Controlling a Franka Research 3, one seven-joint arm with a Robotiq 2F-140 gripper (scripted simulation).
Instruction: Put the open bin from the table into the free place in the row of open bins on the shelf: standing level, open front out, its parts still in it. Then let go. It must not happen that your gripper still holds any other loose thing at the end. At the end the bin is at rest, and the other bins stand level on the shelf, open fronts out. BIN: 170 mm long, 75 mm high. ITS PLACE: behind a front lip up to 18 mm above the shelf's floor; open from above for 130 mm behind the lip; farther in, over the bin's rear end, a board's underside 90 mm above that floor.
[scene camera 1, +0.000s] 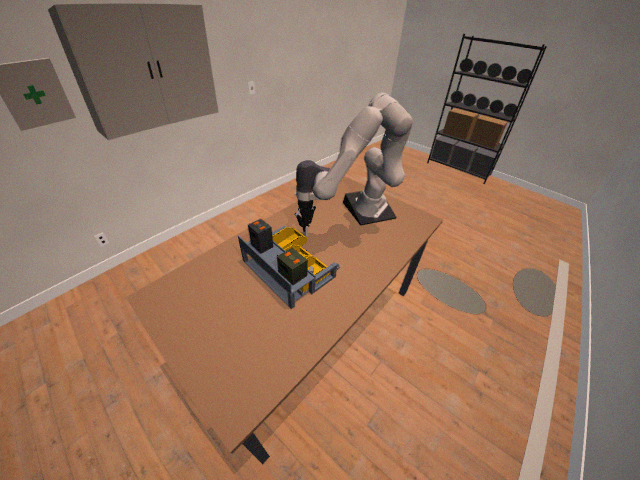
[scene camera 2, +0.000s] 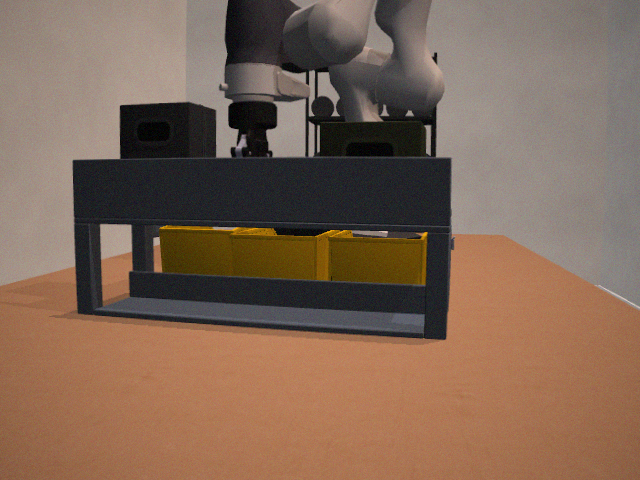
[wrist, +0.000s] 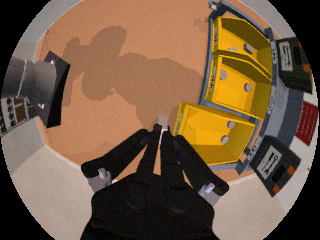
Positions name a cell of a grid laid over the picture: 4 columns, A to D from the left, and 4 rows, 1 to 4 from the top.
Labels:
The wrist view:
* gripper: C3
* yellow bin: C3
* yellow bin: C1
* yellow bin: C2

